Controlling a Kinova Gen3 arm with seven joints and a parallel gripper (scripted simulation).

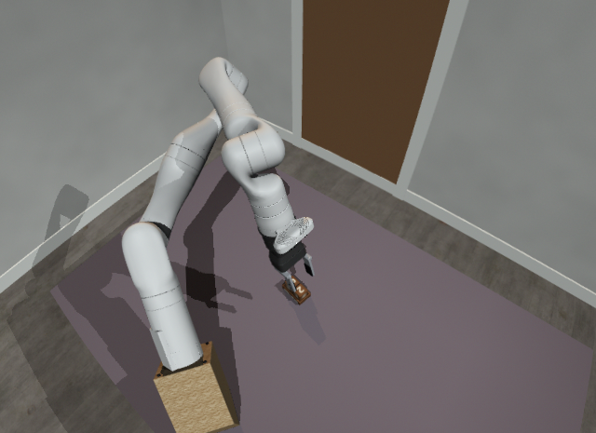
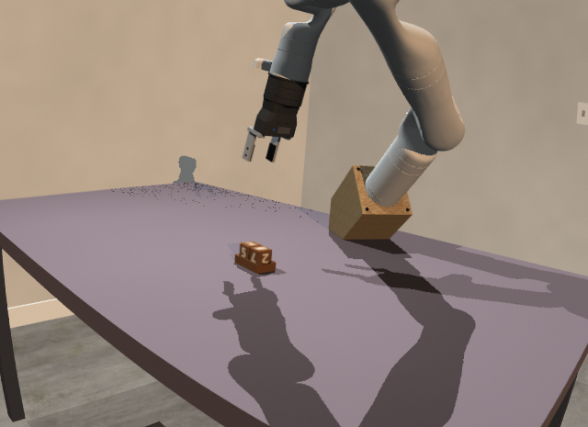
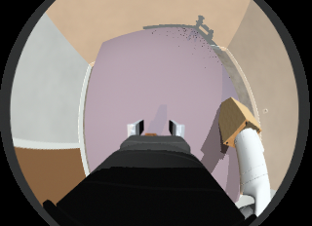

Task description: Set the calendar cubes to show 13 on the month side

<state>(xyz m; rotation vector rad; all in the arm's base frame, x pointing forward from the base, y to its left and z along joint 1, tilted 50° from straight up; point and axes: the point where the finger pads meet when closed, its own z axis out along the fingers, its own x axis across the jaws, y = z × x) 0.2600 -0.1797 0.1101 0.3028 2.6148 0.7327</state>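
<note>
My hand is 21 cm above the tray, 5 cm to the right of it and 3 cm short of it.
</note>
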